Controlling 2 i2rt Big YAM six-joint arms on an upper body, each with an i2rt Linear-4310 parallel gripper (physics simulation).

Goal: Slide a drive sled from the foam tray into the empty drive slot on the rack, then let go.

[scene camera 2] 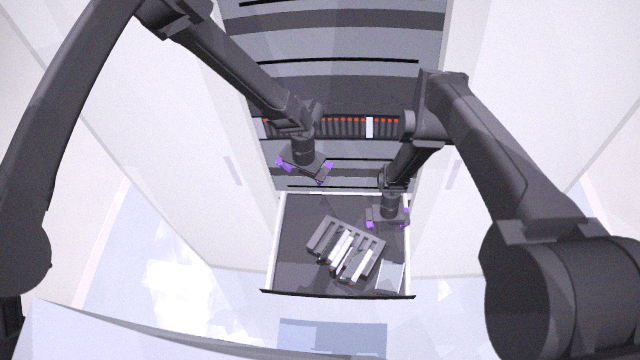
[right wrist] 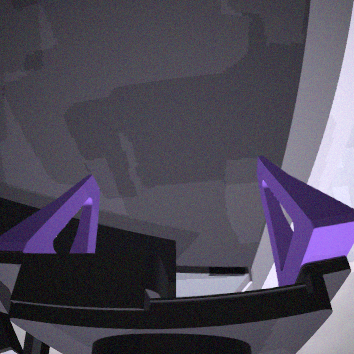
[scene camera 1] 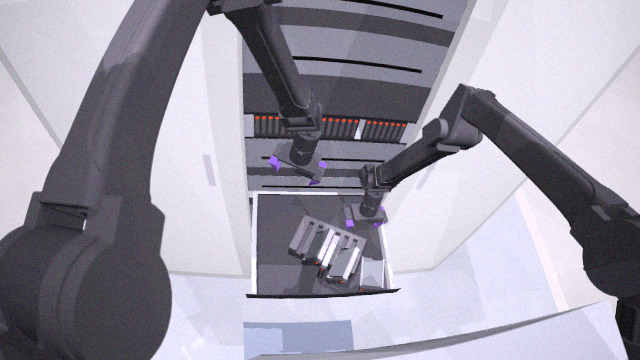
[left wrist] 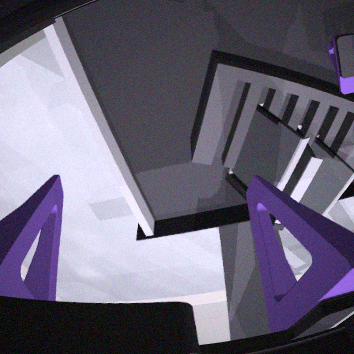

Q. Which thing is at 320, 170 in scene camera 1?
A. My left gripper.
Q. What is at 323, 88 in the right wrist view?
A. A dark shelf.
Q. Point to a dark shelf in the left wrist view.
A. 56, 33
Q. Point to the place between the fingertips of my right gripper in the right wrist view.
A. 174, 173
